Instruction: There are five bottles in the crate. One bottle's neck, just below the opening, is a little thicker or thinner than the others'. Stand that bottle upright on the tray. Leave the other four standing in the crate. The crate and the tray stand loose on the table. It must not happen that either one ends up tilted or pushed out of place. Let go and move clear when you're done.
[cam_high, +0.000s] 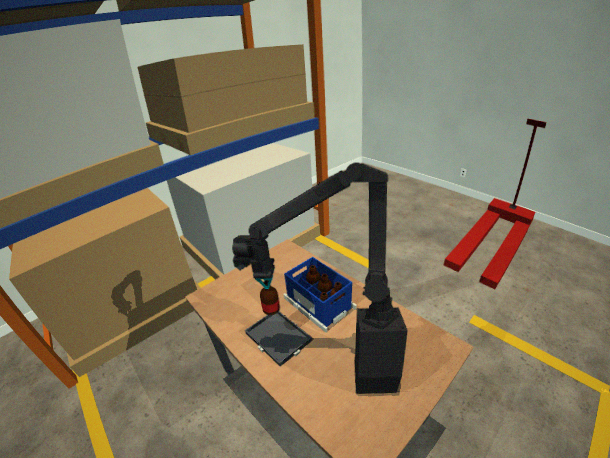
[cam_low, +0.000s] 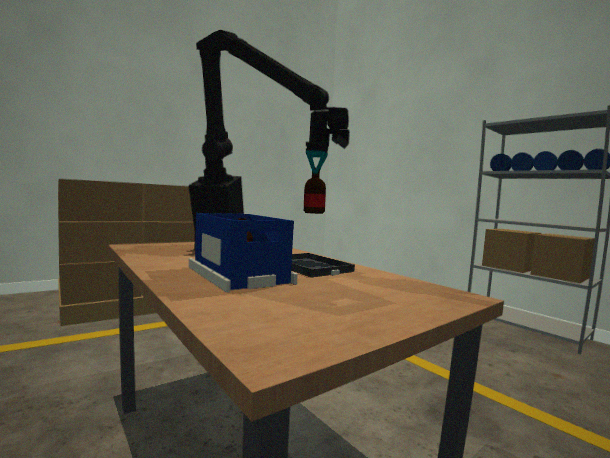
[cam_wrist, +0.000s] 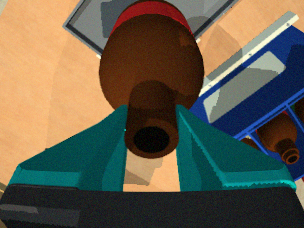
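Now: hand 6 cm above the bottle. The rest, counted from my hand: crate: 1 cm behind, 28 cm to the right, 25 cm below; then dark tray: 32 cm below.
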